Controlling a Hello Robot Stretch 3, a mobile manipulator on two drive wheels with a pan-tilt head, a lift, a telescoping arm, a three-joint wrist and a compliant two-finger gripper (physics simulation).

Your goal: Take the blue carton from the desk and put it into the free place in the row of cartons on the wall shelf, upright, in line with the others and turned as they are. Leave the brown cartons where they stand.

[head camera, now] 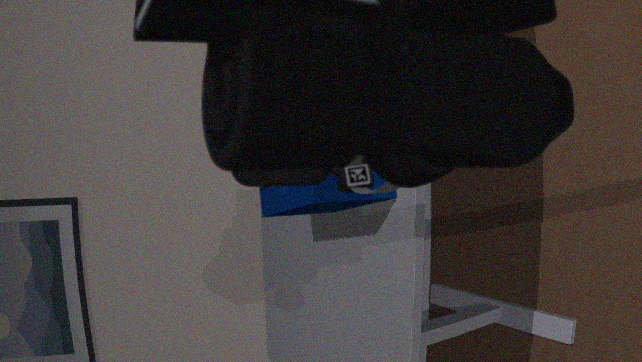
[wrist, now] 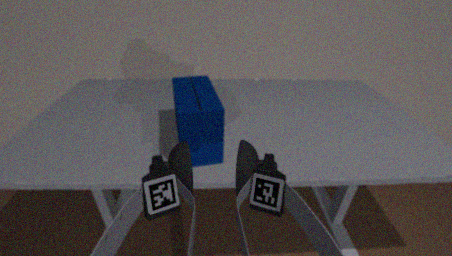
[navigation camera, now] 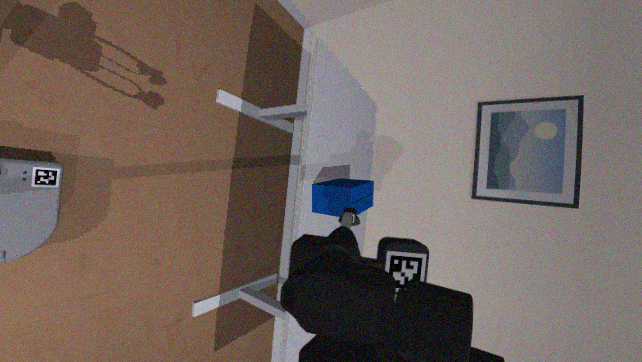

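Frame: origin at the robot's base, x right, y up, z back, level; millimetres.
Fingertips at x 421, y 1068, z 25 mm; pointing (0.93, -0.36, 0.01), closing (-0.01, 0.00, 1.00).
Observation:
A point is followed by its place in that frame.
The blue carton [head camera: 295,200] {x 876, y 900, z -54 mm} [navigation camera: 342,196] {x 807, y 862, z -19 mm} [wrist: 202,122] stands upright on the white desk [head camera: 340,305] {x 1025, y 720, z -321 mm} [navigation camera: 340,100] {x 983, y 720, z -474 mm} [wrist: 310,130]. In the wrist view my gripper [wrist: 213,160] {x 421, y 1068, z 25 mm} is open, with nothing between its fingers. The carton is beyond the fingertips and somewhat left of the midline between them; its lower near part shows beside the left fingertip. In the navigation camera view one fingertip shows at the carton's near side; whether it touches cannot be told. In the head camera view the dark wrist hides part of the carton. The wall shelf and the brown cartons do not show in these views.
A wall stands behind the desk, with a framed picture [head camera: 67,280] {x 1510, y 1370, z -301 mm} [navigation camera: 575,150] {x 1511, y 1739, z -331 mm} on it. White desk legs [head camera: 552,326] [navigation camera: 230,100] [wrist: 345,215] reach out over the brown floor. Part of the robot's base [navigation camera: 30,215] {x 104, y 160, z 121 mm} shows at the left of the navigation camera view.

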